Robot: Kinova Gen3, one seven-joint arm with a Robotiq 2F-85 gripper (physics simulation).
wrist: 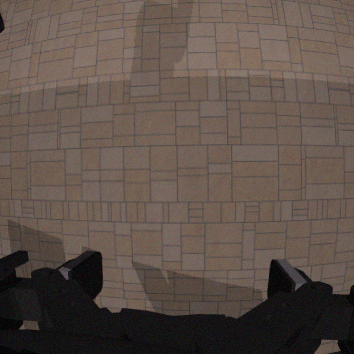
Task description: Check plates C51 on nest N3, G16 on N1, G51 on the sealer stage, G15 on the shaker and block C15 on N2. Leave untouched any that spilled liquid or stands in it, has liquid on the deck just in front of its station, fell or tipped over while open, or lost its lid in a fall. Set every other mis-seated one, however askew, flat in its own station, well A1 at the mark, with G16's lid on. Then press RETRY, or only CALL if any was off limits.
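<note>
My gripper point(184, 275) is open, with its two black fingers wide apart at the lower left and lower right of the wrist view and nothing between them. Behind the fingers shows a tiled floor. The plates C51, G16, G51 and G15, the block C15, the nests, the sealer stage, the shaker and the RETRY and CALL buttons do not show in this view.
The floor point(205, 175) of beige and brown tiles fills the view behind the gripper. Darker shadows lie across it at the top and near the fingers. A small dark shape cuts into the upper left edge; I cannot tell what it is.
</note>
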